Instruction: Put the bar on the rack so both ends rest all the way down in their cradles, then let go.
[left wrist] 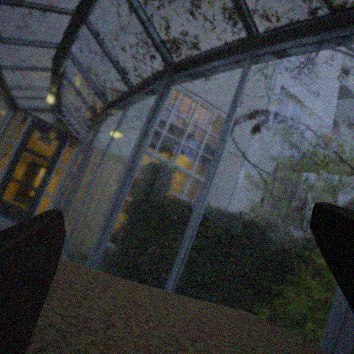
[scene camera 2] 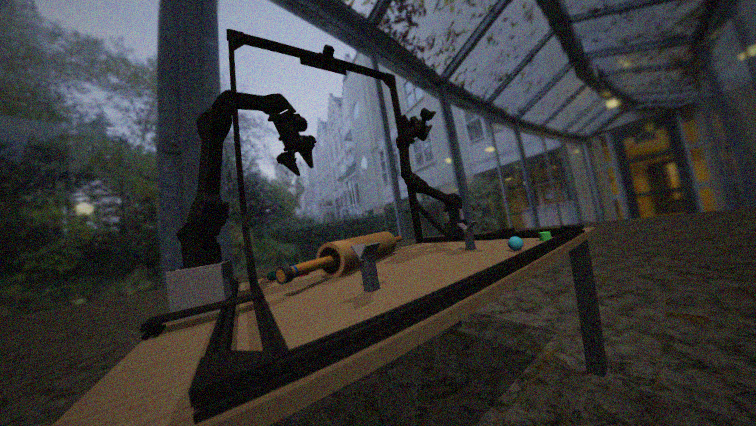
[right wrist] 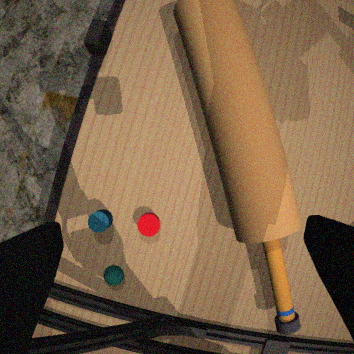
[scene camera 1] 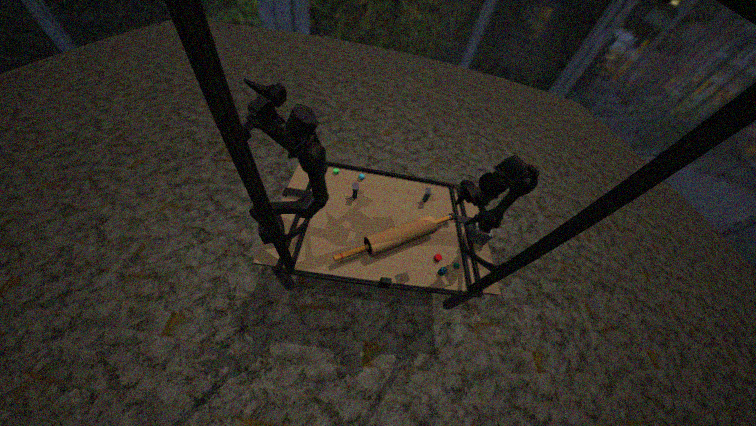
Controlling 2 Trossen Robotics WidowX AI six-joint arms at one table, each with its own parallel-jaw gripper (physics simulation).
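Frame: origin at the left arm's base, x left, y back, z up, level; millimetres.
Seen in the pictures: left gripper, fingertip midpoint: (left wrist: 191,219) (scene camera 2: 433,118) (scene camera 1: 231,91); right gripper, fingertip midpoint: (scene camera 2: 305,172) (right wrist: 185,232) (scene camera 1: 460,214); left arm's base at its link origin: (scene camera 2: 455,221); right arm's base at its link origin: (scene camera 2: 202,265) (scene camera 1: 484,227).
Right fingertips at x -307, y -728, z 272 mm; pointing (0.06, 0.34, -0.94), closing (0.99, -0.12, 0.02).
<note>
Pixels of each thing's top centre, then the offset from my right fingertips to it.
- red piece at its top centre: (right wrist: 148,224) (scene camera 1: 438,256) dx -33, dy -42, dz -341 mm
- blue piece at its top centre: (right wrist: 97,221) (scene camera 1: 444,270) dx -108, dy -25, dz -326 mm
- dark green ball at its top centre: (right wrist: 111,278) (scene camera 1: 457,264) dx -102, dy -117, dz -332 mm
- light blue ball at its top centre: (scene camera 2: 514,236) (scene camera 1: 361,174) dx +603, dy +186, dz -326 mm
- green piece at its top centre: (scene camera 2: 544,232) (scene camera 1: 336,170) dx +685, dy +334, dz -341 mm
The bar is a wooden rolling pin (scene camera 1: 402,234) (scene camera 2: 386,240) (right wrist: 240,125) lying on the table, apart from the rack. Its near handle in scene camera 2 has a blue band and dark cap. The rack is two separate grey posts with V-shaped cradles, one post (scene camera 1: 354,190) (scene camera 2: 469,240) and the other post (scene camera 1: 427,194) (scene camera 2: 370,275); both cradles are empty. My right gripper (scene camera 2: 305,170) (right wrist: 185,232) is open and empty, high above the table. My left gripper (scene camera 2: 432,122) (left wrist: 191,219) is open and empty, raised and facing away from the table.
A red piece (scene camera 1: 437,257) (right wrist: 149,224), a blue piece (scene camera 1: 442,270) (right wrist: 100,221) and a dark green ball (scene camera 1: 456,265) (right wrist: 114,275) lie near the pin. A light blue ball (scene camera 1: 361,176) (scene camera 2: 515,243) and green piece (scene camera 1: 335,170) (scene camera 2: 544,236) lie beyond the rack. Black frame posts rise around the table.
</note>
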